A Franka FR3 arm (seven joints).
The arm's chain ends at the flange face. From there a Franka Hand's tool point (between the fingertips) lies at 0.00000 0.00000 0.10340 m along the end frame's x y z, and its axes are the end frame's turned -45 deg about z.
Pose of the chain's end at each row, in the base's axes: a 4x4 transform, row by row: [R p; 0 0 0 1], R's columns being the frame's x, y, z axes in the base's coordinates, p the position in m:
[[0.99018 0.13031 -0.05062 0.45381], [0.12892 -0.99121 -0.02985 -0.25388], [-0.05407 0.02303 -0.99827 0.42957], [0 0 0 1]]
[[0.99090 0.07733 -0.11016 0.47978], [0.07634 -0.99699 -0.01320 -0.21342], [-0.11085 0.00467 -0.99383 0.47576], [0 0 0 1]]
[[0.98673 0.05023 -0.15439 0.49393], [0.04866 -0.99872 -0.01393 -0.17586], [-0.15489 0.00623 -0.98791 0.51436], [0 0 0 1]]
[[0.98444 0.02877 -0.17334 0.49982], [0.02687 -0.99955 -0.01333 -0.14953], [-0.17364 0.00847 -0.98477 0.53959], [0 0 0 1]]
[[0.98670 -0.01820 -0.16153 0.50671], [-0.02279 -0.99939 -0.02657 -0.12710], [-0.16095 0.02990 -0.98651 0.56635], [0 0 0 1]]
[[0.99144 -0.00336 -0.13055 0.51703], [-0.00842 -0.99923 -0.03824 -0.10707], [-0.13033 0.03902 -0.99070 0.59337], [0 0 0 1]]
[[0.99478 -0.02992 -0.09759 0.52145], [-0.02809 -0.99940 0.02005 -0.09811], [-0.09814 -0.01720 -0.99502 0.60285], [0 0 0 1]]
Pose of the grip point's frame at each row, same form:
[[0.60802 0.79231 -0.05062 0.44858], [0.79205 -0.60973 -0.02985 -0.25697], [-0.05452 -0.02195 -0.99827 0.32635], [0 0 0 1]]
[[0.64599 0.75535 -0.11016 0.46839], [0.75896 -0.65100 -0.01320 -0.21478], [-0.08168 -0.07508 -0.99383 0.37300], [0 0 0 1]]
[[0.66221 0.73324 -0.15439 0.47797], [0.74061 -0.67179 -0.01393 -0.17730], [-0.11393 -0.10512 -0.98791 0.41221], [0 0 0 1]]
[[0.67576 0.71645 -0.17334 0.48190], [0.72579 -0.68779 -0.01333 -0.15091], [-0.12877 -0.11679 -0.98477 0.43776], [0 0 0 1]]
[[0.71057 0.68483 -0.16153 0.49001], [0.69056 -0.72279 -0.02657 -0.12985], [-0.13495 -0.09267 -0.98651 0.46434], [0 0 0 1]]
[[0.70343 0.69868 -0.13055 0.50353], [0.70061 -0.71252 -0.03824 -0.11102], [-0.11975 -0.06457 -0.99070 0.49093], [0 0 0 1]]
[[0.72457 0.68226 -0.09759 0.51136], [0.68682 -0.72655 0.02005 -0.09604], [-0.05723 -0.08156 -0.99502 0.49996], [0 0 0 1]]

